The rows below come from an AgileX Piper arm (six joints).
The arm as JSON. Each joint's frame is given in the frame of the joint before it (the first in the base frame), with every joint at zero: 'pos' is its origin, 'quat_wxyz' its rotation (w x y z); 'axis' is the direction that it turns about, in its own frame. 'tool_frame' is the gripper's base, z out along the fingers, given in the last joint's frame.
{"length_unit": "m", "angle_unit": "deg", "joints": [
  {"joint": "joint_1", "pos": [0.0, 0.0, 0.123], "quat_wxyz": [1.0, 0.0, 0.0, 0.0], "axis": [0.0, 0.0, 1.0]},
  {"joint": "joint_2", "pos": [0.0, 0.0, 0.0], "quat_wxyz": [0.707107, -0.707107, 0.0, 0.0], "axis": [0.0, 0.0, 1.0]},
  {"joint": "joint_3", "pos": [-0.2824, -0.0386, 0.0], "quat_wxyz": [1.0, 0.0, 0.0, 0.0], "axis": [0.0, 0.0, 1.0]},
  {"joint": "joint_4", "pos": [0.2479, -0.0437, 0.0], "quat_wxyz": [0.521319, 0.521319, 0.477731, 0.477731], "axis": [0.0, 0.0, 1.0]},
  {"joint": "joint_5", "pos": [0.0, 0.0, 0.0], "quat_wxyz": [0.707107, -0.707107, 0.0, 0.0], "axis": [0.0, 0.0, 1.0]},
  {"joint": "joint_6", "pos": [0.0, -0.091, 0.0], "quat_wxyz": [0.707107, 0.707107, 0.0, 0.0], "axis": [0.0, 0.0, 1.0]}
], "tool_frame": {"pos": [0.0, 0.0, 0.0], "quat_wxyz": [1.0, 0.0, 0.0, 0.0]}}
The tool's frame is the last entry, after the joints.
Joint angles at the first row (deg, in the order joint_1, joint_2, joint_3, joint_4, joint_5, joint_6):
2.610, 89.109, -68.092, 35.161, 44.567, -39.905
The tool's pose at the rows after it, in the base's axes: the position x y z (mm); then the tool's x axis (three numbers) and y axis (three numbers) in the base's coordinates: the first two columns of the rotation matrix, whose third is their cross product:
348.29, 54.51, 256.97, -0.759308, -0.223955, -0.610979, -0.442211, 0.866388, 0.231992
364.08, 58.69, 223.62, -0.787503, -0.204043, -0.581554, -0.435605, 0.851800, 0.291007
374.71, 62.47, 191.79, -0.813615, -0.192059, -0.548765, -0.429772, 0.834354, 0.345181
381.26, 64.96, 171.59, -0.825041, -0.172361, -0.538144, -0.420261, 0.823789, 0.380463
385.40, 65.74, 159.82, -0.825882, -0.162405, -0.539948, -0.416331, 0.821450, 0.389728
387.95, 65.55, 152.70, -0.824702, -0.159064, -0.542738, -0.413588, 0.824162, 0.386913
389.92, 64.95, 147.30, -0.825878, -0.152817, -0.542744, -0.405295, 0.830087, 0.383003
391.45, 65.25, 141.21, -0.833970, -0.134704, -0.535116, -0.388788, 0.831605, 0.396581
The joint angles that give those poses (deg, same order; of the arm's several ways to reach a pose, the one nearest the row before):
2.609, 95.355, -68.090, 39.637, 41.673, -43.803
2.609, 101.370, -68.090, 45.623, 40.284, -48.860
2.609, 106.832, -68.092, 51.054, 39.847, -53.815
2.610, 110.343, -68.092, 55.773, 39.175, -57.814
2.610, 112.365, -68.093, 58.717, 38.224, -60.724
2.610, 113.530, -68.091, 60.168, 37.278, -62.420
2.610, 114.376, -68.092, 60.991, 36.311, -63.196
2.610, 115.381, -68.093, 62.402, 35.959, -63.640

